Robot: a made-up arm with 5 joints. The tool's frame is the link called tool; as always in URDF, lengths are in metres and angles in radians.
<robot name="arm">
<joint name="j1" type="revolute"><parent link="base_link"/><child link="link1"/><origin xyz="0 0 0.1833" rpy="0 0 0"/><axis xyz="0 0 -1"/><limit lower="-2.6" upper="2.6"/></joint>
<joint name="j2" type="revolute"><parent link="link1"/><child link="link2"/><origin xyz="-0.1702 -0.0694 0.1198" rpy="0 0 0"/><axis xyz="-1 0 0"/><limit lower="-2.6" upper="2.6"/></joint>
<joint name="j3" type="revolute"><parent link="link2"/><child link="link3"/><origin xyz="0.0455 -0.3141 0.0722" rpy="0 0 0"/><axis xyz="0 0 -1"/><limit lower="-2.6" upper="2.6"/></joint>
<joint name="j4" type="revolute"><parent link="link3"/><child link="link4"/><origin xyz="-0.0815 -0.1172 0.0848" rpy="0 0 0"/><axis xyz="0 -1 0"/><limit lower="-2.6" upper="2.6"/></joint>
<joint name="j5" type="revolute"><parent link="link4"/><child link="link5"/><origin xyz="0.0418 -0.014 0.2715" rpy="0 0 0"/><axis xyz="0 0 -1"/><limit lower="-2.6" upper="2.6"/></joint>
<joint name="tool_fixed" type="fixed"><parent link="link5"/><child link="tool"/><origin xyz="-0.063 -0.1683 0.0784" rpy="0 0 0"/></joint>
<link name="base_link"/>
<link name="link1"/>
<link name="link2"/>
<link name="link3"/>
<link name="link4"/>
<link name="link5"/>
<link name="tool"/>
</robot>
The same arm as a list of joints. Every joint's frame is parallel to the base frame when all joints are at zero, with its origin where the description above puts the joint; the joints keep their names.
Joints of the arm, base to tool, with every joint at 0 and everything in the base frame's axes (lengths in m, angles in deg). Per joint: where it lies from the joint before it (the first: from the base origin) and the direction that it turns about. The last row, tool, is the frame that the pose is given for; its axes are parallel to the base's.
j1: axis 0 0 -1 xyz 0 0 0.1833
j2: axis -1 0 0 xyz -0.1702 -0.0694 0.1198
j3: axis 0 0 -1 xyz 0.0455 -0.3141 0.0722
j4: axis 0 -1 0 xyz -0.0815 -0.1172 0.0848
j5: axis 0 0 -1 xyz 0.0418 -0.014 0.2715
tool: xyz -0.063 -0.1683 0.0784
Joint limits (deg, base to tool): -148.97..148.97 -148.97..148.97 -148.97..148.97 -148.97..148.97 -148.97..148.97

